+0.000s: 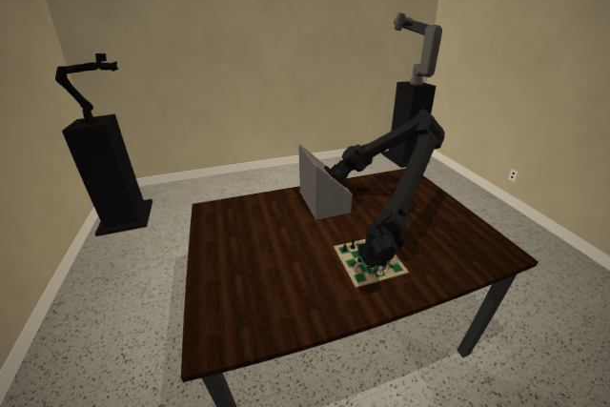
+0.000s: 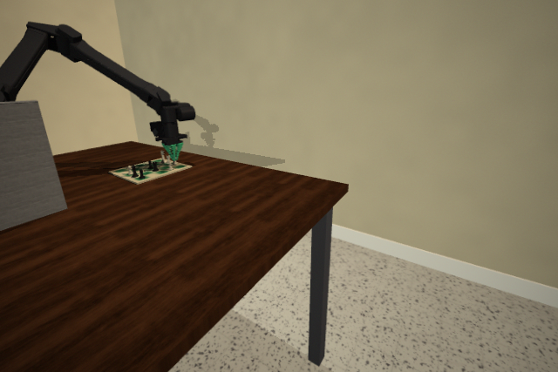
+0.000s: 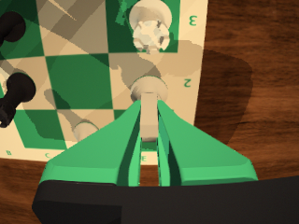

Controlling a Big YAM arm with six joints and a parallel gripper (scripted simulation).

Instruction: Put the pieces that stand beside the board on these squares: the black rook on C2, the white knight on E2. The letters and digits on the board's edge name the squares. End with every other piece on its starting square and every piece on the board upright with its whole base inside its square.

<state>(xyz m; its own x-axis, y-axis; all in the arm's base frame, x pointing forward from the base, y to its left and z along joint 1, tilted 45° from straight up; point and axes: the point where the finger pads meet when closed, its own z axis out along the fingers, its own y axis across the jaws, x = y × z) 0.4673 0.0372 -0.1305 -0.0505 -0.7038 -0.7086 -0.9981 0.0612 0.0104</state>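
Now: hand 1 cm above the white knight. Round my hand: black rook 8 cm behind, 1 cm to the left, 1 cm below; green-and-cream chessboard 8 cm behind, 5 cm to the left, 3 cm below.
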